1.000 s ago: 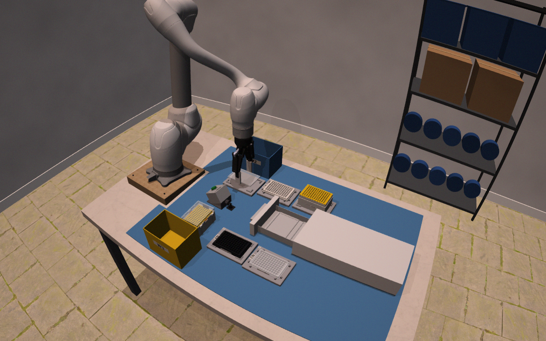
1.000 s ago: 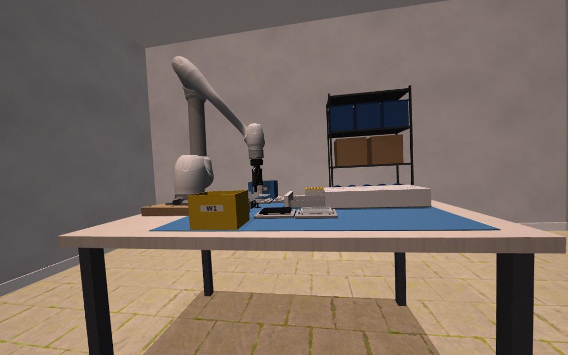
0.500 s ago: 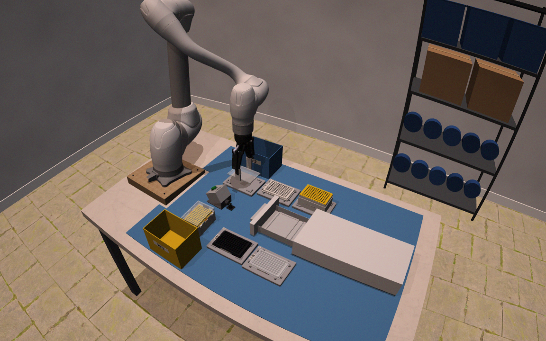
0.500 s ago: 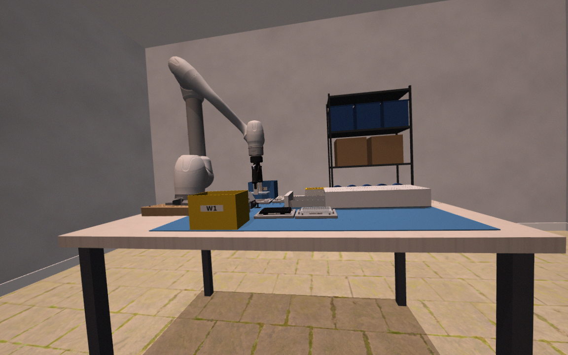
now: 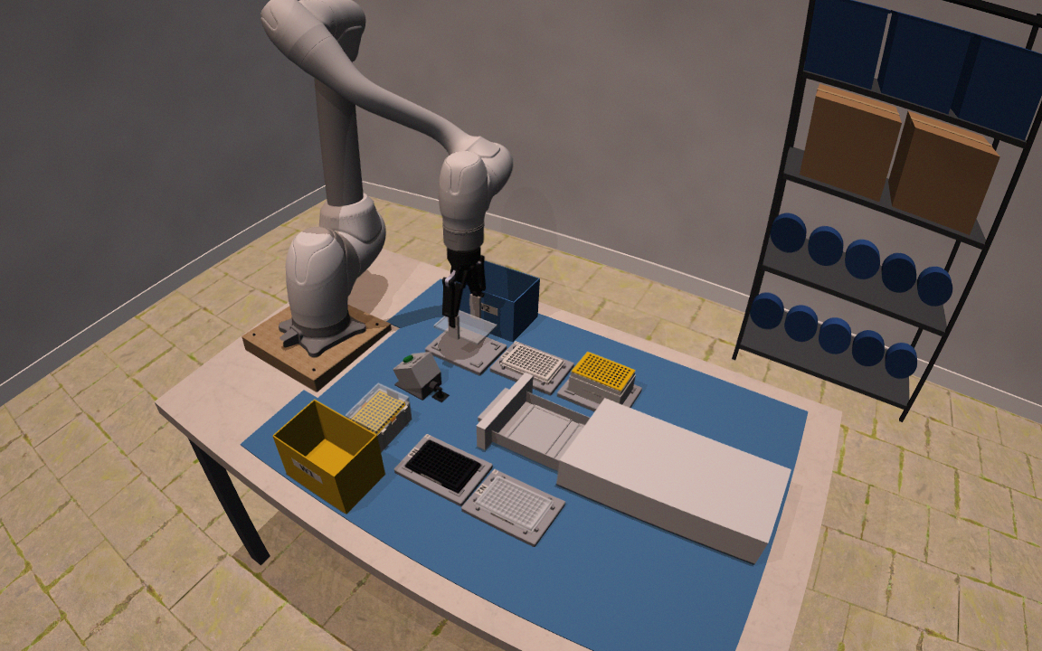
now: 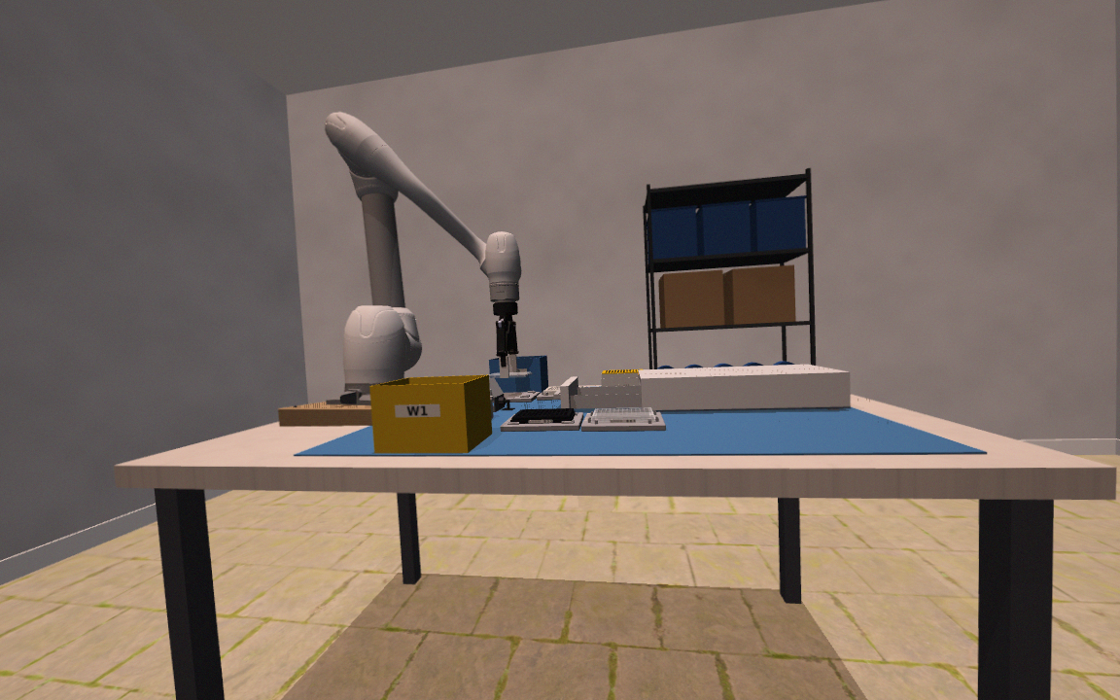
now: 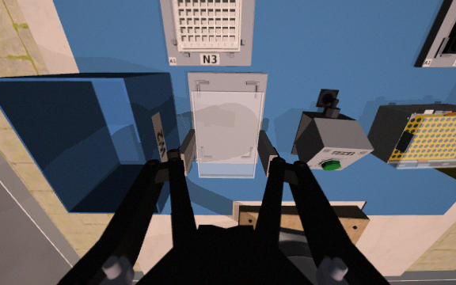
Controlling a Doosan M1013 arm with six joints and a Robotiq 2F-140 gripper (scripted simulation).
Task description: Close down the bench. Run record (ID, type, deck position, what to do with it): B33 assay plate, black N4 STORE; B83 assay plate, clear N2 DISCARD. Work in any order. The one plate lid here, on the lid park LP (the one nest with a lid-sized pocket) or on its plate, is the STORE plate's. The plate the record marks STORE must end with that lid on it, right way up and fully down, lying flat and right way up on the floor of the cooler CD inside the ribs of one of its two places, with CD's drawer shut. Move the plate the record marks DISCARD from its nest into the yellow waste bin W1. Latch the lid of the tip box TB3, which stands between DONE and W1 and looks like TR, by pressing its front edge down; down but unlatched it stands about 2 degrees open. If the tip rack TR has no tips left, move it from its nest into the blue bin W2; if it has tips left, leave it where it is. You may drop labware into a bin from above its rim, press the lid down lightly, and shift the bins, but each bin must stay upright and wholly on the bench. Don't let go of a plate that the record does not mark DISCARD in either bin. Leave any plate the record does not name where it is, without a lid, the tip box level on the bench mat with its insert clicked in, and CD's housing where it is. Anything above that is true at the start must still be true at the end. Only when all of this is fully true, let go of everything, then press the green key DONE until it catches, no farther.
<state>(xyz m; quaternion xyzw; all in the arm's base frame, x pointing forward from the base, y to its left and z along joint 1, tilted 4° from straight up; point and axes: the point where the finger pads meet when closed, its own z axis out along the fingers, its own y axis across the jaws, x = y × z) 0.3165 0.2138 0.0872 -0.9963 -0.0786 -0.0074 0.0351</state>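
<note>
My gripper is now 320 mm to the left of the black plate, 230 mm short of it and 80 mm above it. Also, from my hand: lid park LP (90 mm below); then clear plate lid (20 mm below); then blue bin W2 (150 mm to the left, 60 mm below, 30 mm behind).
</note>
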